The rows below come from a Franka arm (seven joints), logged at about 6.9 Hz.
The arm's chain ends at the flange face. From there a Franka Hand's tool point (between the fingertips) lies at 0.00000 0.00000 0.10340 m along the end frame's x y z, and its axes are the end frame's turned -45 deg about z.
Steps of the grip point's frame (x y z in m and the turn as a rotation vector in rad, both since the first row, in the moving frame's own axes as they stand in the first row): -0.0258 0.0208 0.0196 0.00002 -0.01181 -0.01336; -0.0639 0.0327 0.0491 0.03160 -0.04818 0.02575; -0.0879 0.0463 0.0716 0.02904 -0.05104 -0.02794
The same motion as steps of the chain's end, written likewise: -0.0027 0.0321 0.0196 -0.00834 -0.00837 -0.01336; -0.0162 0.0672 0.0493 -0.01172 -0.05641 0.02575; -0.0236 0.0932 0.0718 -0.01556 -0.05663 -0.02794
